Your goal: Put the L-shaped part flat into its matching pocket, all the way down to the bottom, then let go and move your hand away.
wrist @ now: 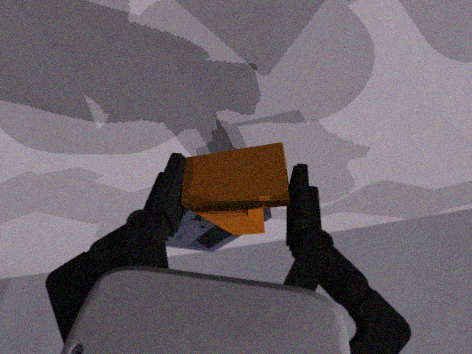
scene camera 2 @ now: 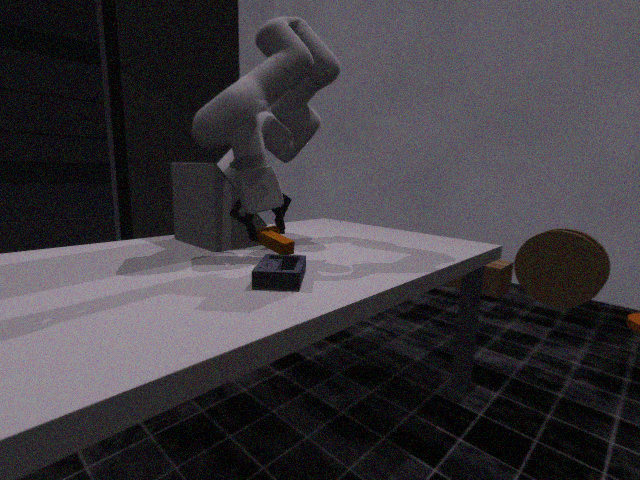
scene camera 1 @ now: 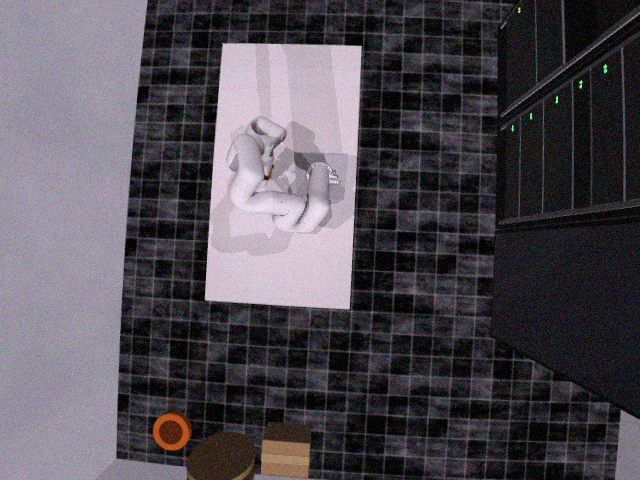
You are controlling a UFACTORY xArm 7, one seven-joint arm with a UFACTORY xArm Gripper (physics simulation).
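Seen in the pictures: gripper, fingertip midpoint: (wrist: pixel 238 173) (scene camera 2: pixel 268 237) (scene camera 1: pixel 268 173); arm's base at its link origin: (scene camera 2: pixel 216 189) (scene camera 1: pixel 319 173).
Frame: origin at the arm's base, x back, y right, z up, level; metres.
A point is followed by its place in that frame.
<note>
The orange L-shaped part (scene camera 1: pixel 270 172) @[x -0.261, y 0.000, z -0.091 m] (scene camera 2: pixel 277 242) @[x -0.349, y 0.023, z -0.098 m] (wrist: pixel 235 177) @[x -0.261, y -0.002, z -0.090 m] is held between the black fingers of my gripper (scene camera 2: pixel 267 234) @[x -0.274, y -0.002, z -0.101 m] (wrist: pixel 238 173) @[x -0.274, y -0.002, z -0.101 m], which is shut on it. In scene camera 2 the part hangs a little above the dark blue-grey pocket block (scene camera 2: pixel 276 281) @[x -0.474, y 0.111, z -0.141 m] (wrist: pixel 194 236) @[x -0.430, y 0.083, z -0.123 m], over its back side, and looks tilted, its near end lower. A gap shows between part and block. The block stands on the table with its opening up. In the wrist view the part and a finger hide much of the block. In scene camera 1 the block cannot be made out.
A white table (scene camera 1: pixel 279 273) @[x -0.152, y -0.519, z -0.159 m] (scene camera 2: pixel 155 361) @[x -0.597, y 0.365, z -0.159 m] carries the arm. A tall grey box (scene camera 2: pixel 196 206) @[x -0.026, y 0.073, z -0.046 m] stands on it behind the gripper. On the floor beyond the table are a brown round object (scene camera 1: pixel 222 457) (scene camera 2: pixel 560 268), a tan box (scene camera 1: pixel 285 459) (scene camera 2: pixel 497 279) and an orange ring-shaped object (scene camera 1: pixel 156 431).
</note>
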